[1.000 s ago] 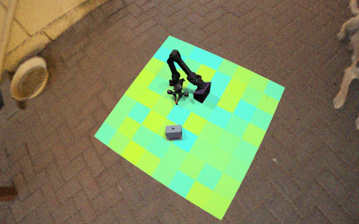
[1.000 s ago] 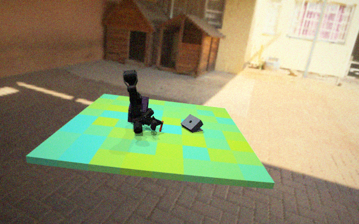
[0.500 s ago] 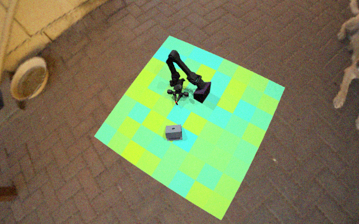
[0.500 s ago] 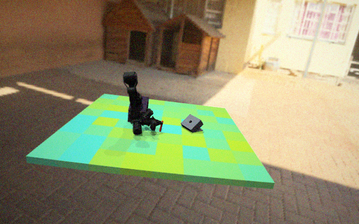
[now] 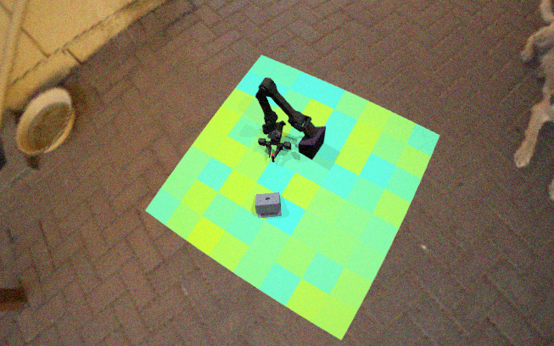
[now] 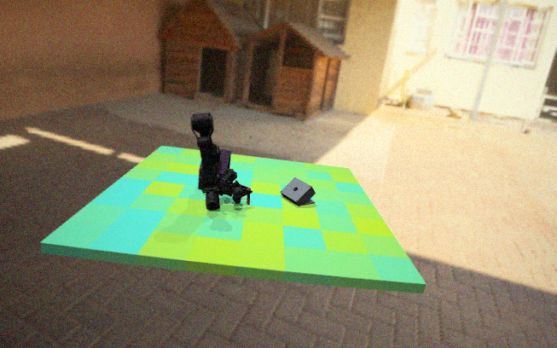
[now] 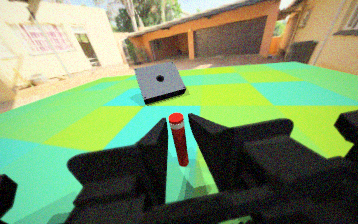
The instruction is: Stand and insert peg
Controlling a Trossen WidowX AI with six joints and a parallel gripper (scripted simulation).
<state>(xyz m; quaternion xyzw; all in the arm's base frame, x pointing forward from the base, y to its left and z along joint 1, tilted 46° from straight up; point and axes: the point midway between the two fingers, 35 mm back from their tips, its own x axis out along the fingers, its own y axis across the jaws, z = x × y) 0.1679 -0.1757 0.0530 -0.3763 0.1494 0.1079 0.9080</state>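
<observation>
The red peg lies 10 mm below my gripper tip and 10 mm behind it. Round my gripper tip: grey sloped panel (230 mm ahead, 110 mm to the left, 30 mm below).
</observation>
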